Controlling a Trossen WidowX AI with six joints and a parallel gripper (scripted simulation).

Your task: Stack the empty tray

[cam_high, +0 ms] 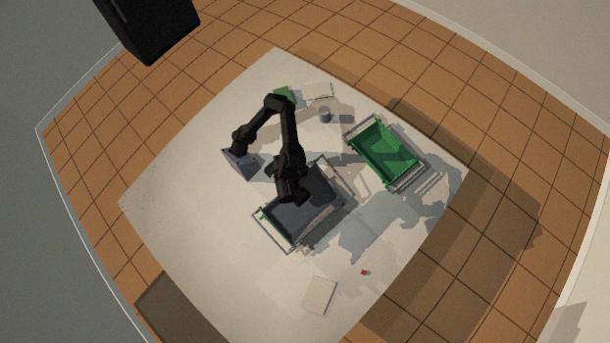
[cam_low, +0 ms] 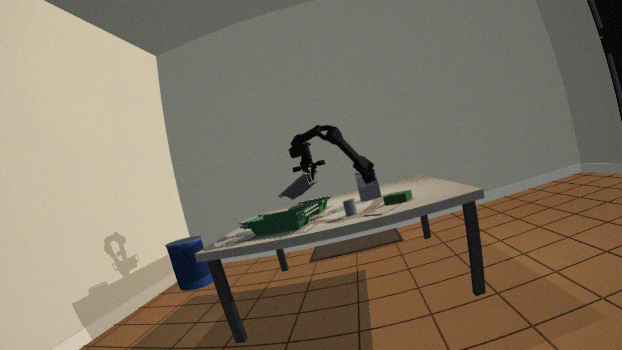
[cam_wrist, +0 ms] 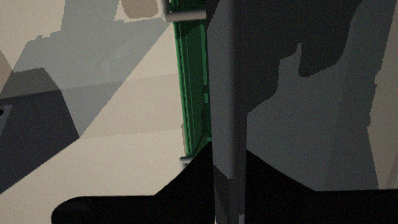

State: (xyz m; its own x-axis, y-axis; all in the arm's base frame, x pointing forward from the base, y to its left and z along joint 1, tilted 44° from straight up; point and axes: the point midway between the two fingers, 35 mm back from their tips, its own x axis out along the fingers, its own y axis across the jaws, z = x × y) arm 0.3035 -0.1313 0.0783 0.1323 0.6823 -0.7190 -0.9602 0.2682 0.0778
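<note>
My gripper tip is 8 cm short of the grey tray and 2 cm to the left of it. From my gripper tip the other things lie so: green block (37 cm behind, 43 cm to the left, 16 cm below); grey cylinder (13 cm behind, 43 cm to the left, 15 cm below); red block (39 cm ahead, 10 cm to the right, 17 cm below).
</note>
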